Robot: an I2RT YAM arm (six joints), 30 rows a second.
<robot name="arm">
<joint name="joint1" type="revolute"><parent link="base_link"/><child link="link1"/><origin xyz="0.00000 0.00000 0.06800"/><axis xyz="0 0 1"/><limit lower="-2.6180" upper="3.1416"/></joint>
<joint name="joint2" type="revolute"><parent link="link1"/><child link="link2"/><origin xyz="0.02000 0.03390 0.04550"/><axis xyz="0 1 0"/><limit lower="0.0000" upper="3.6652"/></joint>
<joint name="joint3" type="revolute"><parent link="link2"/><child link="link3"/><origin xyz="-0.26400 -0.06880 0.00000"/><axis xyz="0 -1 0"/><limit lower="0.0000" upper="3.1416"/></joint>
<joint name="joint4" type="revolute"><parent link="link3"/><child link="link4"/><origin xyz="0.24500 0.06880 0.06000"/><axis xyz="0 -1 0"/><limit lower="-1.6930" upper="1.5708"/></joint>
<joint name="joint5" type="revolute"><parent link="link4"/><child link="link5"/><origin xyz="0.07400 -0.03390 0.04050"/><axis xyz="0 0 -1"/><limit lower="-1.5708" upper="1.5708"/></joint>
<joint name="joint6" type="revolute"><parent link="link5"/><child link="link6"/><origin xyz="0.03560 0.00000 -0.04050"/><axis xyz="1 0 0"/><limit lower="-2.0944" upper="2.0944"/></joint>
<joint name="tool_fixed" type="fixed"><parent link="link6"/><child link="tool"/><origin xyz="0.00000 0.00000 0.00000" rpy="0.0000 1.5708 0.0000"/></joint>
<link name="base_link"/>
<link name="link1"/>
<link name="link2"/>
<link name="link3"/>
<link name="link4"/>
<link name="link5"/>
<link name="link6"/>
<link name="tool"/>
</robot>
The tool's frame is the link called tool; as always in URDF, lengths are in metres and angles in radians.
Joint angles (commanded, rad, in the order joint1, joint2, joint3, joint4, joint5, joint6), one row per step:
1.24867, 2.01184, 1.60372, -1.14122, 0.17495, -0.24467
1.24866, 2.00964, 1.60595, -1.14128, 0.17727, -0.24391
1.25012, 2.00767, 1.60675, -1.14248, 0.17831, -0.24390
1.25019, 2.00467, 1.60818, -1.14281, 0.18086, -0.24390
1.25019, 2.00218, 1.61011, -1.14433, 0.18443, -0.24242
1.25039, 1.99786, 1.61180, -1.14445, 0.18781, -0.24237
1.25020, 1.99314, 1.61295, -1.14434, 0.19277, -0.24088
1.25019, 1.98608, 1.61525, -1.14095, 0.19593, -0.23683
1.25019, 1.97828, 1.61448, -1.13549, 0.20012, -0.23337
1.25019, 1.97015, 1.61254, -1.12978, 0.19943, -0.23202
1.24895, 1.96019, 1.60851, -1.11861, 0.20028, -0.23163
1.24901, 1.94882, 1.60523, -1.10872, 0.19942, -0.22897
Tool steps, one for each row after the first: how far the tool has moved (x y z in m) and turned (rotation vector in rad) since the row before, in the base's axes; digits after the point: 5 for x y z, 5 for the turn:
0.00012, 0.00010, 0.00138, 0.00354, -0.00361, -0.00081
-0.00055, 0.00000, 0.00092, 0.00116, -0.00148, 0.00142
0.00003, -0.00011, 0.00147, 0.00309, -0.00371, -0.00001
0.00008, -0.00014, 0.00141, 0.00190, -0.00434, -0.00157
-0.00001, -0.00017, 0.00202, 0.00454, -0.00506, 0.00002
0.00015, -0.00034, 0.00204, 0.00440, -0.00662, -0.00187
0.00011, -0.00003, 0.00319, 0.01191, -0.00706, -0.00414
0.00004, -0.00034, 0.00270, 0.01125, -0.00791, -0.00366
-0.00018, -0.00046, 0.00249, 0.01180, -0.00308, -0.00127
0.00035, -0.00055, 0.00267, 0.01604, -0.00619, -0.00170
-0.00025, -0.00057, 0.00336, 0.01792, -0.00477, -0.00244

